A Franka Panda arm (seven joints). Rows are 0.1 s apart.
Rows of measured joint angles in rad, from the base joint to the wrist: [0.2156, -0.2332, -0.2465, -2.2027, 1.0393, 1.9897, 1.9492]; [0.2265, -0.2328, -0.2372, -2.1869, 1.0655, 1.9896, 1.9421]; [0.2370, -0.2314, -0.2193, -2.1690, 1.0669, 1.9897, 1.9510]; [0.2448, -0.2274, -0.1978, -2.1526, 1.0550, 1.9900, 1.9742]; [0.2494, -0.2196, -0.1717, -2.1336, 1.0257, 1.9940, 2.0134]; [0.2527, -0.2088, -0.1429, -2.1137, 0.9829, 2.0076, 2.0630]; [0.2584, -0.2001, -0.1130, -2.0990, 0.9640, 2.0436, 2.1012]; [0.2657, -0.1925, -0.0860, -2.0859, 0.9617, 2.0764, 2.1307]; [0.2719, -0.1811, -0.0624, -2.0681, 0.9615, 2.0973, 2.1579]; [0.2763, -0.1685, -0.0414, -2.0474, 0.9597, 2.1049, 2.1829]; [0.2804, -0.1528, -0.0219, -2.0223, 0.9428, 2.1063, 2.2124]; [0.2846, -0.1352, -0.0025, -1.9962, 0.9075, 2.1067, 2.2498]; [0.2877, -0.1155, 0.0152, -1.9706, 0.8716, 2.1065, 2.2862]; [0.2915, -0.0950, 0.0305, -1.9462, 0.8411, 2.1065, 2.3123]
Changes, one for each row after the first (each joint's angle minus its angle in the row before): [0.0109, 0.0004, 0.0093, 0.0158, 0.0262, -0.0001, -0.0071]; [0.0105, 0.0014, 0.0179, 0.0179, 0.0014, 0.0001, 0.0089]; [0.0078, 0.0040, 0.0215, 0.0164, -0.0119, 0.0003, 0.0232]; [0.0046, 0.0078, 0.0261, 0.0190, -0.0293, 0.0040, 0.0392]; [0.0033, 0.0108, 0.0288, 0.0199, -0.0428, 0.0136, 0.0496]; [0.0057, 0.0087, 0.0299, 0.0147, -0.0189, 0.0360, 0.0382]; [0.0073, 0.0076, 0.0270, 0.0131, -0.0023, 0.0328, 0.0295]; [0.0062, 0.0114, 0.0236, 0.0178, -0.0002, 0.0209, 0.0272]; [0.0044, 0.0126, 0.0210, 0.0207, -0.0018, 0.0076, 0.0250]; [0.0041, 0.0157, 0.0195, 0.0251, -0.0169, 0.0014, 0.0295]; [0.0042, 0.0176, 0.0194, 0.0261, -0.0353, 0.0004, 0.0374]; [0.0031, 0.0197, 0.0177, 0.0256, -0.0359, -0.0002, 0.0364]; [0.0038, 0.0205, 0.0153, 0.0244, -0.0305, 0.0000, 0.0261]
